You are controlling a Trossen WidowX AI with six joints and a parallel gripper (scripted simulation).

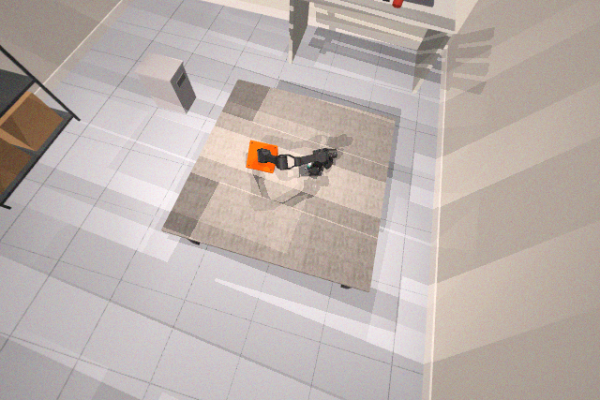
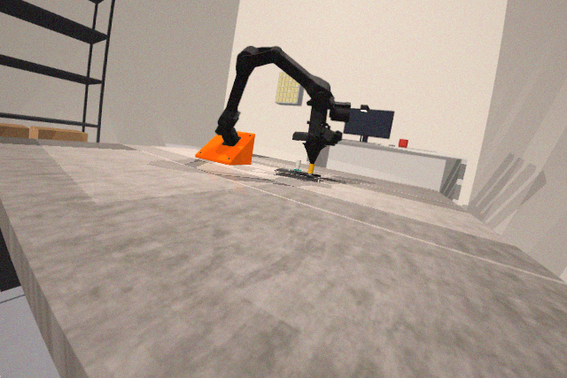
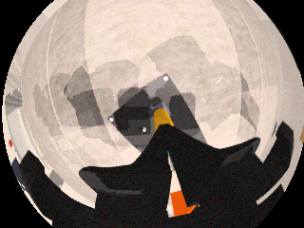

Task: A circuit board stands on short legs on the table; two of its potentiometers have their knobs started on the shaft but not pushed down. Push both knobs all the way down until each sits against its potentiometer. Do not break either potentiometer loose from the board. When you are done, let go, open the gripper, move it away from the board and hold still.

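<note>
My gripper tip is now 1 cm above the orange knob. The rest, counted from my gripper tip: white knob 6 cm behind, 2 cm to the left, 1 cm below.
</note>
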